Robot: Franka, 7 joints.
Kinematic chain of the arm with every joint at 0, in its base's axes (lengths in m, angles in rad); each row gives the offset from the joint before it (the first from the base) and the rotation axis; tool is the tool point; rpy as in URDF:
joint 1: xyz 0 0 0.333 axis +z
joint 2: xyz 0 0 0 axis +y
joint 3: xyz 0 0 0.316 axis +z
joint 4: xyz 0.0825 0 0 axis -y
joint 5: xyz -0.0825 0 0.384 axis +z
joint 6: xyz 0 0 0 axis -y
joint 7: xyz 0.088 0 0 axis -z
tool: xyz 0 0 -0.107 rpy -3.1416 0 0
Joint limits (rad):
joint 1: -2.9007..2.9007
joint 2: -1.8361..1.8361
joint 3: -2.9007..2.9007
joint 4: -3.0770..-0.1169
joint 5: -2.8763..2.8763
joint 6: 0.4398..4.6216
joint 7: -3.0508..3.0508
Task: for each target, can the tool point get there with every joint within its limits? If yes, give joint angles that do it. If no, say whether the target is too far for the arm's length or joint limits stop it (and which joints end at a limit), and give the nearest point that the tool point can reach.
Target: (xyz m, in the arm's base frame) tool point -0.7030 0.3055 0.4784
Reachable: yes | joints 0.3099 -1.2466 1.7697 -1.0657 -0.8902 1.9168 -1.6363
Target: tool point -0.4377 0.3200 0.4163
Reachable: yes | joints 1.5193 -0.0871 0.9927 -2.2625 0.4216 2.5605 1.5200
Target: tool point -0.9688 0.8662 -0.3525
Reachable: no: too far | nearest point -0.5657 0.5058 -0.0673 | short by 0.611 m
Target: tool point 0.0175 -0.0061 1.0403
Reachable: yes | joints 2.3827 -1.0224 -0.0852 -1.7599 -0.4963 3.1634 0.7527
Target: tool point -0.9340 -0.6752 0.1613
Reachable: no: too far | nearest point -0.6877 -0.4971 0.2066 | short by 0.307 m
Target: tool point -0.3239 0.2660 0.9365
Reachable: yes | joints -2.2803 -0.0654 -1.7646 -1.1455 -1.2275 3.8450 0.1285
